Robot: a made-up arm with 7 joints.
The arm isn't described. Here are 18 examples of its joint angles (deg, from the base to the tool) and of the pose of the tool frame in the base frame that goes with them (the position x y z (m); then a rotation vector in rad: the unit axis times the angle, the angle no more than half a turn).
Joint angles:
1: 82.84 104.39 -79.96 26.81 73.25 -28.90 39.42
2: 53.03 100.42 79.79 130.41 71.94 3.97 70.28
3: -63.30 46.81 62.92 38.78 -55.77 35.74 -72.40
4: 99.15 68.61 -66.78 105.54 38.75 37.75 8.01
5: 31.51 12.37 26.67 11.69 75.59 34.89 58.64
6: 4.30 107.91 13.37 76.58 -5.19 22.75 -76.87
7: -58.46 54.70 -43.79 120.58 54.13 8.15 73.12
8: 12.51 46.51 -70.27 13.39 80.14 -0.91 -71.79
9: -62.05 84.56 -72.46 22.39 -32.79 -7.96 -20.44
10: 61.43 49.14 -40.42 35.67 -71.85 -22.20 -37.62
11: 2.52 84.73 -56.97 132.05 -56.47 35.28 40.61
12: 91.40 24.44 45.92 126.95 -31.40 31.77 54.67
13: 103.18 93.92 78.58 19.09 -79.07 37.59 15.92
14: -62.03 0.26 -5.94 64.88 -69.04 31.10 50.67
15: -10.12 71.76 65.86 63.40 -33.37 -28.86 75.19
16: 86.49 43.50 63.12 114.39 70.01 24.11 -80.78
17: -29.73 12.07 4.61 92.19 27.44 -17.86 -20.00
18: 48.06 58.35 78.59 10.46 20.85 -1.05 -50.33
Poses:
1: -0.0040 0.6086 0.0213 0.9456 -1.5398 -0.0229
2: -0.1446 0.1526 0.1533 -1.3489 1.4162 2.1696
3: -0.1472 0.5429 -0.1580 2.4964 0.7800 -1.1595
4: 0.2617 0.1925 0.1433 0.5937 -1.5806 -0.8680
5: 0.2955 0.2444 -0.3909 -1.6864 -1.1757 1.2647
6: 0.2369 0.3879 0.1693 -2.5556 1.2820 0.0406
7: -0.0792 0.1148 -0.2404 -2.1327 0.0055 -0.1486
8: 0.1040 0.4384 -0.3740 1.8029 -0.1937 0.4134
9: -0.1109 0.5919 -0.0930 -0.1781 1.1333 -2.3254
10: 0.3866 0.3963 -0.0776 1.8492 -1.3147 -1.6294
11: 0.1138 0.1685 -0.1647 0.7403 -0.2242 -2.1521
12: 0.0149 0.2872 0.1466 1.1040 -2.6779 0.3293
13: -0.1188 0.6016 -0.0103 0.5774 -1.0192 1.7547
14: -0.2058 0.0900 -0.3774 -0.4696 0.8672 -0.9591
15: 0.1104 0.5266 0.0714 0.8380 -0.4660 -1.1178
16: -0.0400 0.3632 0.1110 0.8020 1.8218 -1.9713
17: 0.1148 0.1832 -0.3273 0.2446 -1.3491 0.5389
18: 0.1740 0.5680 -0.1437 0.5406 -0.7151 2.4832
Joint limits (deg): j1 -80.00..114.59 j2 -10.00..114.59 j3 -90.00..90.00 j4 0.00..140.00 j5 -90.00..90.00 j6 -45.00..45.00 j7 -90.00..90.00
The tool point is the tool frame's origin. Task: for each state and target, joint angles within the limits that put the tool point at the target. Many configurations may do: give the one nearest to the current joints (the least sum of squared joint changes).
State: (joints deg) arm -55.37 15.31 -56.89 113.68 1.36 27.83 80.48
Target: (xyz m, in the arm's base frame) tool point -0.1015 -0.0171 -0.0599
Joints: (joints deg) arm -73.16 26.01 -80.51 139.89 1.36 27.83 80.48
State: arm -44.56 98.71 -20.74 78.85 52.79 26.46 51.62
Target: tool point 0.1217 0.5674 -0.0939
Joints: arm -43.03 100.61 -24.42 39.72 52.79 26.46 51.62
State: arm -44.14 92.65 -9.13 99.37 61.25 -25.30 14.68
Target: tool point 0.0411 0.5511 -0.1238
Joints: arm -52.45 106.99 -53.91 52.68 61.25 -25.30 14.68
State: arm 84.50 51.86 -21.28 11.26 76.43 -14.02 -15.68
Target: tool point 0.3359 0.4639 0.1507
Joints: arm 108.49 45.33 -20.83 8.51 76.43 -14.02 -15.68
